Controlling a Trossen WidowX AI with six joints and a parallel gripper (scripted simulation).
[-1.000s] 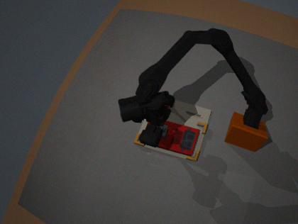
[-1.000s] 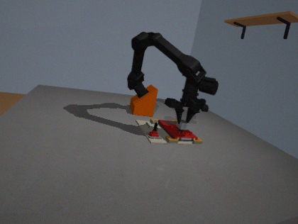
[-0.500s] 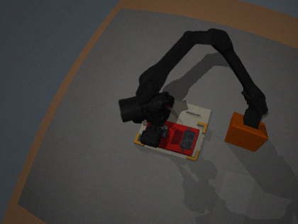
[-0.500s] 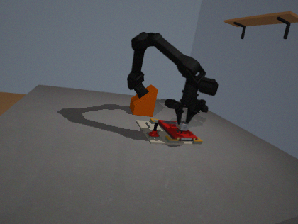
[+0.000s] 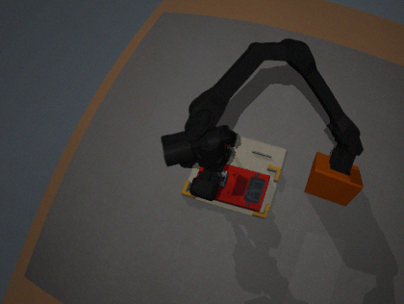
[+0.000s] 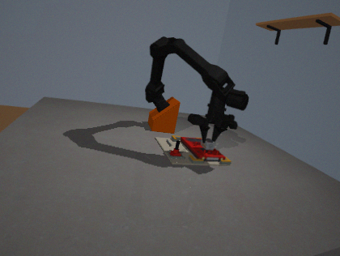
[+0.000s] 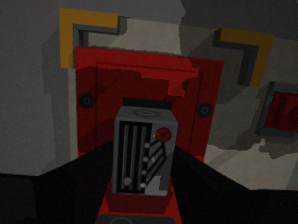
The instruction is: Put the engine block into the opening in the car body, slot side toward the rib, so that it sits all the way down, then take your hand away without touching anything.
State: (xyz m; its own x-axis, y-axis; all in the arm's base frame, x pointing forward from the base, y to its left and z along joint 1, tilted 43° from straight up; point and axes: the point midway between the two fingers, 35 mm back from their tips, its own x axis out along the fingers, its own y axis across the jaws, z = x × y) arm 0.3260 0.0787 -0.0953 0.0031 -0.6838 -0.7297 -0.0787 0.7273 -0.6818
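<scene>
Now: gripper tip 1 cm above the grey engine block. Round my gripper tip: stand (13 cm to the right, 3 cm ahead, 2 cm below).
</scene>
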